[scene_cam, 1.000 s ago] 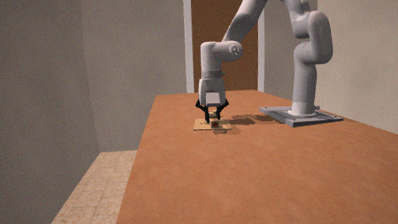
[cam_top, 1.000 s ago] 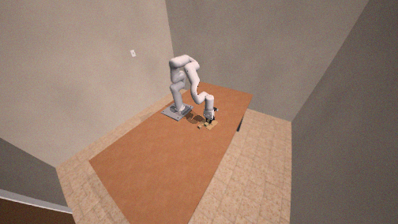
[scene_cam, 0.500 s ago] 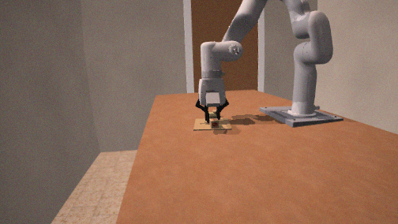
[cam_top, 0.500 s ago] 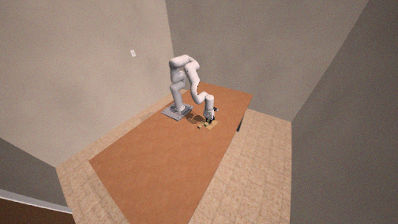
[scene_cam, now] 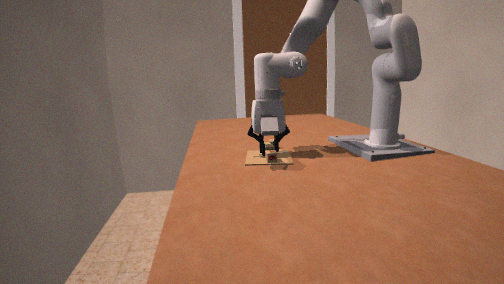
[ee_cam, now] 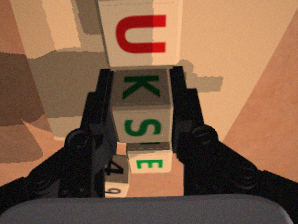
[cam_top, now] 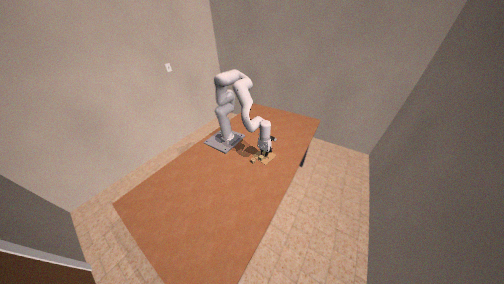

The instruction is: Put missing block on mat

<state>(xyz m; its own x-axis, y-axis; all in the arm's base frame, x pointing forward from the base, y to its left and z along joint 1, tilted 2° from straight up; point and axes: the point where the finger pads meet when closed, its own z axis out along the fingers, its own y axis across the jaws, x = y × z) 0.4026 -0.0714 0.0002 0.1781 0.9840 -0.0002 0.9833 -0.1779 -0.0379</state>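
My gripper is now 10 mm above the block. Also, from my hand: mat: 30 mm below.
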